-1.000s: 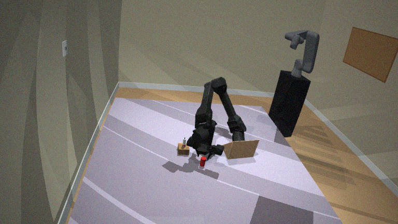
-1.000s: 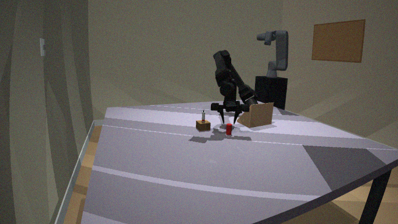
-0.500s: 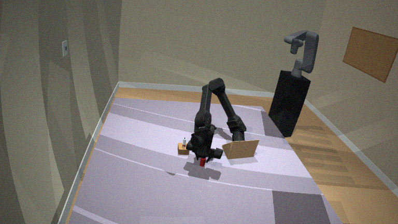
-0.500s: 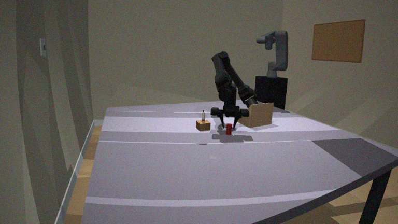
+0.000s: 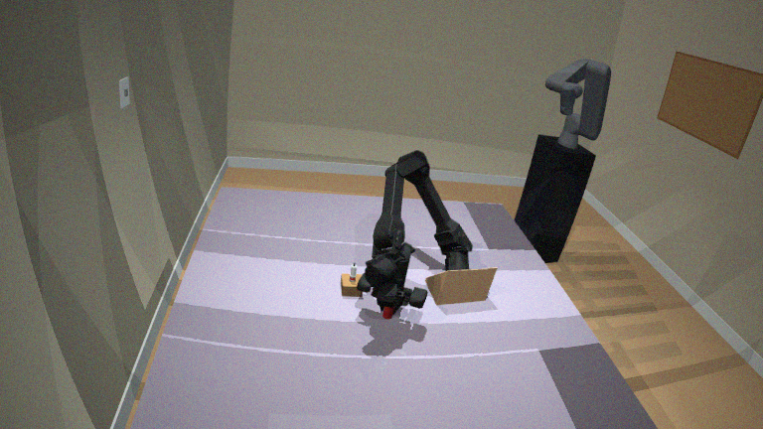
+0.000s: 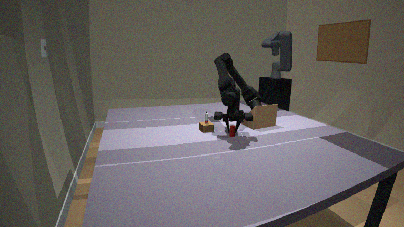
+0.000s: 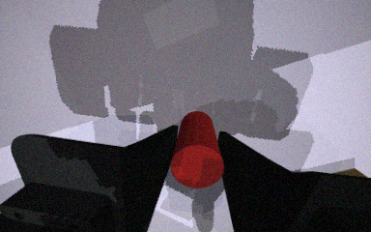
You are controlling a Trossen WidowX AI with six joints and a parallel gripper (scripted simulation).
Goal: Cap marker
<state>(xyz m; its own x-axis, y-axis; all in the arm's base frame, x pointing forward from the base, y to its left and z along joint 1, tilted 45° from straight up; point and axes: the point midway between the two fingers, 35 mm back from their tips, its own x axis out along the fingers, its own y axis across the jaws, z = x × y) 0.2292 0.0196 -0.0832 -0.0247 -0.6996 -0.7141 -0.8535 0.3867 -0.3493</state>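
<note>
Right now my gripper tip is 80 mm short of the brown holder block and 120 mm to the left of it. Round my gripper tip: red cap 10 mm above.
</note>
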